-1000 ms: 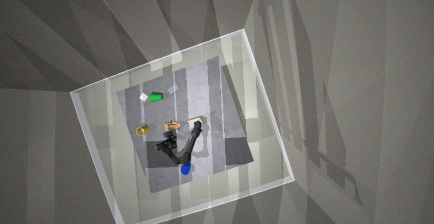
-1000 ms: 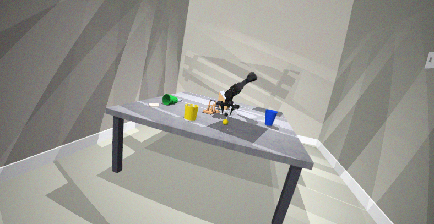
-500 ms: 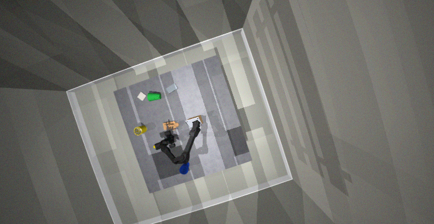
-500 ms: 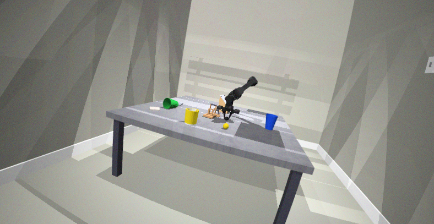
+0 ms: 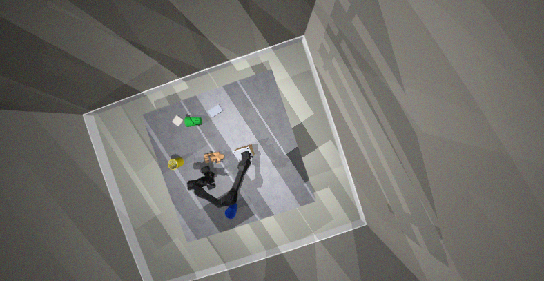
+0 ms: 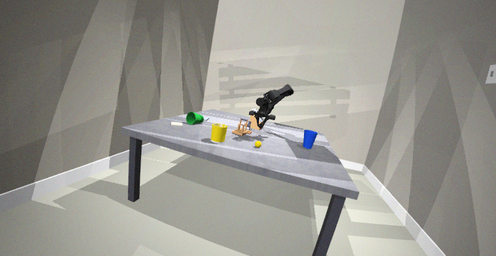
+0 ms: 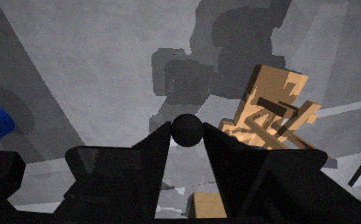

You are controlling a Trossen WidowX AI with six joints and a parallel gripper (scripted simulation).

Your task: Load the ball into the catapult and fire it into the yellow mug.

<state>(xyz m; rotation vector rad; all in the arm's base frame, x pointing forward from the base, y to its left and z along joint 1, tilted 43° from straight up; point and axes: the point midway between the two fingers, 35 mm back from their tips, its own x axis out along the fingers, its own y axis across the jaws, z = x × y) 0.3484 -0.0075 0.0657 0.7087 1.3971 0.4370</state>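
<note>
Now: the wooden catapult 100 mm to the right of my gripper tip, 60 mm behind it and 30 mm below it. Round my gripper tip: small black ball (10 mm above); yellow ball (230 mm ahead, 60 mm below, 10 mm to the left); yellow mug (270 mm ahead, 230 mm to the right, 50 mm below).
</note>
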